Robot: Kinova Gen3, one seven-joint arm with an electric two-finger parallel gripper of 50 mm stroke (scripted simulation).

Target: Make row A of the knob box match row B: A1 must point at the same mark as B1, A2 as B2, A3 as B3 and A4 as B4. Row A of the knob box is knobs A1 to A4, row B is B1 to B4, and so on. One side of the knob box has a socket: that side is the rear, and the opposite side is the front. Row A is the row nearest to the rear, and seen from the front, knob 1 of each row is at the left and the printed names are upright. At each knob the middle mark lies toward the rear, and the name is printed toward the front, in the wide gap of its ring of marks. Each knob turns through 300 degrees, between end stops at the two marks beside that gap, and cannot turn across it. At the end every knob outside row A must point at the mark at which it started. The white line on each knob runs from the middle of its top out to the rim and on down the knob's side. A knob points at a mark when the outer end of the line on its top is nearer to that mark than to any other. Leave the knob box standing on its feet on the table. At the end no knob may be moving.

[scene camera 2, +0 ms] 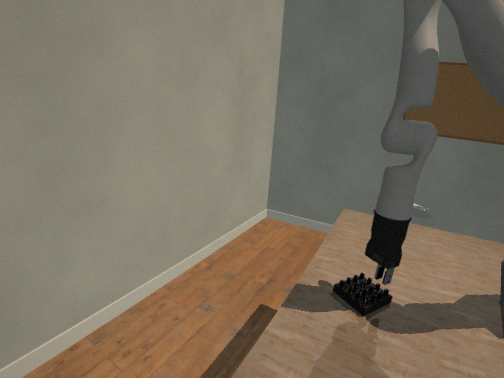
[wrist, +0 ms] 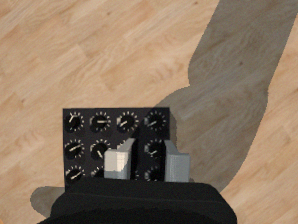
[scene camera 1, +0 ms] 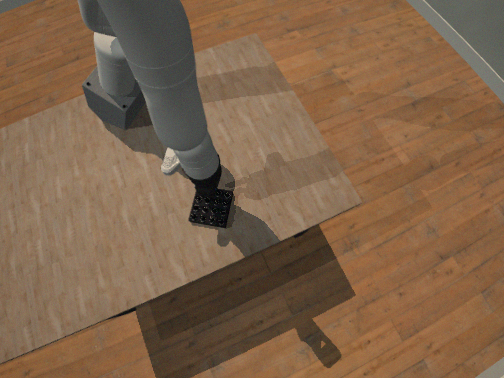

Path:
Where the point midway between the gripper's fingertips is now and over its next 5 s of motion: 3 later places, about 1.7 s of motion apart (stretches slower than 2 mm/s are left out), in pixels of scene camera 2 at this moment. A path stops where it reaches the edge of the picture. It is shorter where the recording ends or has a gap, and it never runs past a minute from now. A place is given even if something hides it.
My gripper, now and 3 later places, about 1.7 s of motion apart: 382,280; 379,292; 378,294; 379,295

